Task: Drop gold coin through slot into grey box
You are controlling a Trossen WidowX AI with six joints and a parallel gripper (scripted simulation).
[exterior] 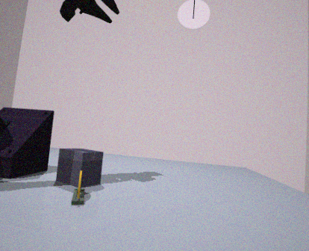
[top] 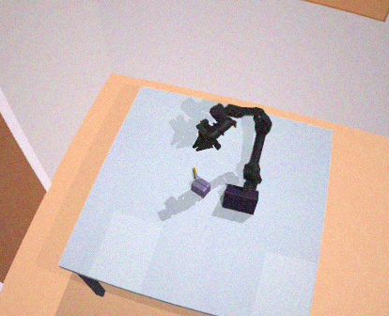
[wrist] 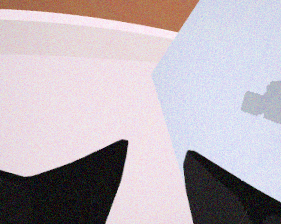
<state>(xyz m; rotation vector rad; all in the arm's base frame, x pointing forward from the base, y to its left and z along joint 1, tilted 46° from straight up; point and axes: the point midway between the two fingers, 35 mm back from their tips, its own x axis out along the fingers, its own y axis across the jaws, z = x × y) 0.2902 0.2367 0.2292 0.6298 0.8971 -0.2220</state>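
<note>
Right now the gold coin is 41 cm below my gripper tip, 13 cm to the right of it and 2 cm ahead of it.
</note>
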